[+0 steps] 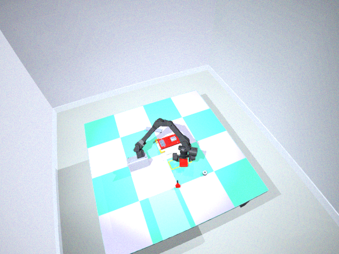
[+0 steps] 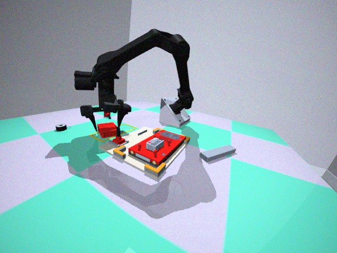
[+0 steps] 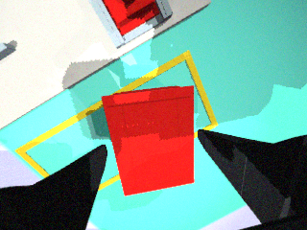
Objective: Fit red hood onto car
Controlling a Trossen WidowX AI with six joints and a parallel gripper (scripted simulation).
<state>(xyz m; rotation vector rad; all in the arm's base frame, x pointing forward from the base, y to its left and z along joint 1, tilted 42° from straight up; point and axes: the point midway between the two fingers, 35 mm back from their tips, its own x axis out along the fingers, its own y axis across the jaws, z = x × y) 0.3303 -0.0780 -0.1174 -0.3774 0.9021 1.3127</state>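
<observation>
Now: gripper tip 24 cm to the right of the grey engine block and 1 cm below it. Round my gripper tip: black wheel: 16 cm to the right, 12 cm ahead; red hood: right at my gripper tip; cream jig plate: 21 cm to the left, 3 cm behind.
</observation>
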